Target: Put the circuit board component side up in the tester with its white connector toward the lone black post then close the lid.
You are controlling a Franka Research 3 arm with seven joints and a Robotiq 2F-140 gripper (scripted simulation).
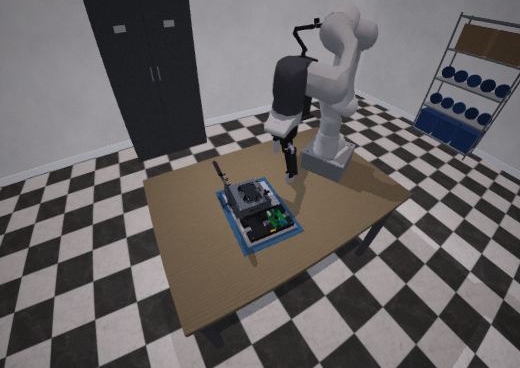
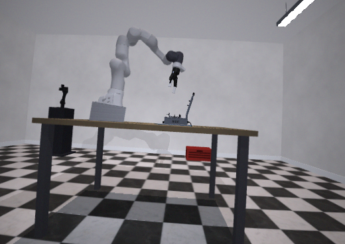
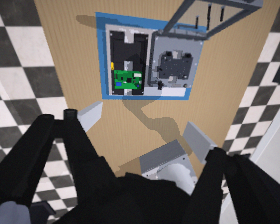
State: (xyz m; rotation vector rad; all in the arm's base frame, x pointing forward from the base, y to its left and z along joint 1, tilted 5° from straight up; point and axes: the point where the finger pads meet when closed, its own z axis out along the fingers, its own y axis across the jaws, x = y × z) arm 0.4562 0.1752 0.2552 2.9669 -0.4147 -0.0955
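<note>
Now: the green circuit board 32 cm below my hand. The rest, counted from my hand: tester lid: 18 cm to the right, 17 cm ahead, 16 cm below.
</note>
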